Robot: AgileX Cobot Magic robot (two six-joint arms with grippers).
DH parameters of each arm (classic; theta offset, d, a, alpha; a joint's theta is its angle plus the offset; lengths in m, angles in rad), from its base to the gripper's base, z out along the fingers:
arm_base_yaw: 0 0.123 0 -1.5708
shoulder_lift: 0.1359 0 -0.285 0
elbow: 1.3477 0 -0.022 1.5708
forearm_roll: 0 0.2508 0 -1.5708
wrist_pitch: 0 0 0.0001 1.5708
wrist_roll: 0 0.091 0 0
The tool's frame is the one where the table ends.
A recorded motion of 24 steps. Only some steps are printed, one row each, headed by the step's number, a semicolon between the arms.
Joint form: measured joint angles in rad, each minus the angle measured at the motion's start. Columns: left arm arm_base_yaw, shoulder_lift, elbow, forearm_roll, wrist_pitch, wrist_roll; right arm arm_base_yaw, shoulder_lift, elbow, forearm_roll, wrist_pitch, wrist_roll.
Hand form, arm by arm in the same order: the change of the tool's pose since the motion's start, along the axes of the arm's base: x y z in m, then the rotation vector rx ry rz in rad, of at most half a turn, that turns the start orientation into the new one. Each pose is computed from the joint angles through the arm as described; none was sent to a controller.
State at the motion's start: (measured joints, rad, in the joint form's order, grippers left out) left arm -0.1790 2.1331 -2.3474 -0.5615 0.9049 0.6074; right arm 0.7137 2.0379 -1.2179 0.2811 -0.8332 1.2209
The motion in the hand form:
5: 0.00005 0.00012 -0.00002 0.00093 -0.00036 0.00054; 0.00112 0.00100 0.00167 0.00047 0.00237 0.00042
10: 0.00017 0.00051 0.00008 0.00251 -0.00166 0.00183; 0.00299 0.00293 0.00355 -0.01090 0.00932 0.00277
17: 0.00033 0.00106 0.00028 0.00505 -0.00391 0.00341; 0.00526 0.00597 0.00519 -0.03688 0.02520 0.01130
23: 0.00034 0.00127 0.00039 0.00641 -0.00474 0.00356; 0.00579 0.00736 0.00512 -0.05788 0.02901 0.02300
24: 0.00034 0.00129 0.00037 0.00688 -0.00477 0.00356; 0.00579 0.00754 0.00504 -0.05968 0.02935 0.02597
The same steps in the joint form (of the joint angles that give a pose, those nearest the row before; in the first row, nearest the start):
5: 0.0001 0.0000 0.0000 0.0011 -0.0002 0.0000; 0.0000 0.0003 -0.0097 0.0025 0.0109 -0.0020
10: 0.0007 0.0000 -0.0004 0.0028 -0.0008 0.0002; 0.0000 0.0015 -0.0262 0.0062 0.0375 -0.0141
17: 0.0015 0.0000 -0.0012 0.0053 -0.0015 0.0010; 0.0000 0.0032 -0.0489 0.0076 0.0856 -0.0336
23: 0.0018 0.0000 -0.0017 0.0063 -0.0013 0.0017; -0.0011 0.0039 -0.0559 -0.0055 0.1081 -0.0407
24: 0.0018 0.0000 -0.0017 0.0067 -0.0011 0.0018; -0.0014 0.0041 -0.0563 -0.0101 0.1103 -0.0386

